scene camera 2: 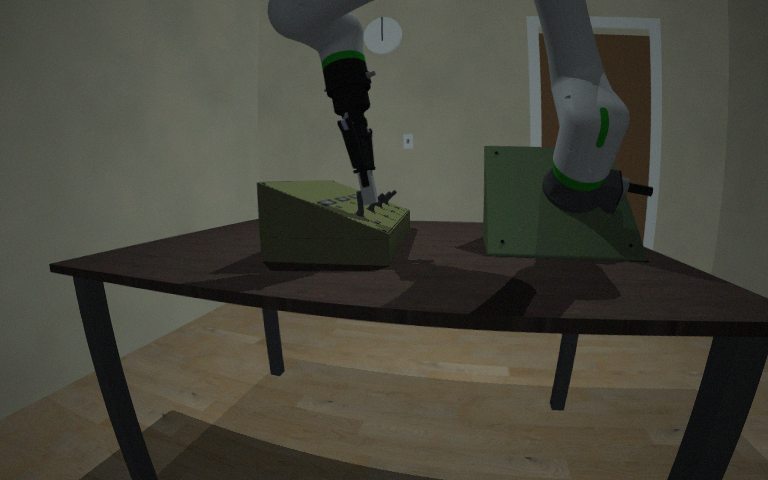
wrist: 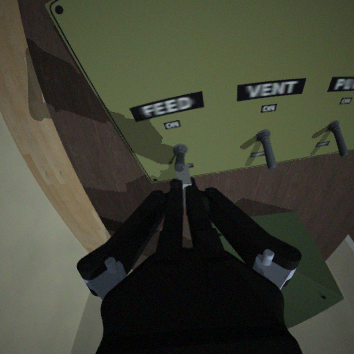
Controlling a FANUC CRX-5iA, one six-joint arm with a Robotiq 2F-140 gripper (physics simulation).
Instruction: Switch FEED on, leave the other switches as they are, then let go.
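Frame: origin at the arm's base, x ahead, y left, z up, level; centimetres.
Seen in the pictures: gripper, fingertip midpoint: (scene camera 2: 371, 203) (wrist: 181, 172); arm's base, origin of the base link: (scene camera 2: 572, 189).
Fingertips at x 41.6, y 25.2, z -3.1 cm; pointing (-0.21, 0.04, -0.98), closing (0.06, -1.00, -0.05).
Offsets run from my fingertips to a thing's middle. Level surfaces: height alone.
The yellow-green switch box {dx +13.4, dy -15.5, dz -5.1 cm} (scene camera 2: 322, 240) (wrist: 150, 50) stands on the table. The FEED lever {dx +2.2, dy +0.4, dz +0.3 cm} (scene camera 2: 360, 204) (wrist: 179, 158) stands nearly upright off the panel, its tip short of both the ON mark and the lower mark. The VENT lever {dx +3.7, dy -11.6, dz -0.2 cm} (wrist: 268, 151) and the third lever {dx +6.6, dy -23.3, dz -0.2 cm} (wrist: 339, 140), whose label is cut off, lean down toward their lower marks. My gripper (scene camera 2: 369, 199) (wrist: 181, 172) is shut and empty. Its fingertips are right at the lower side of the FEED lever and seem to touch it; the exact contact is hidden.
A dark green slanted block (scene camera 2: 512, 198) (wrist: 310, 260) stands on the dark table {dz -11.0 cm} (scene camera 2: 351, 285) to the right in the scene view. The arm's grey base end (scene camera 2: 583, 141) is in front of it. A wall and a door (scene camera 2: 634, 113) are behind.
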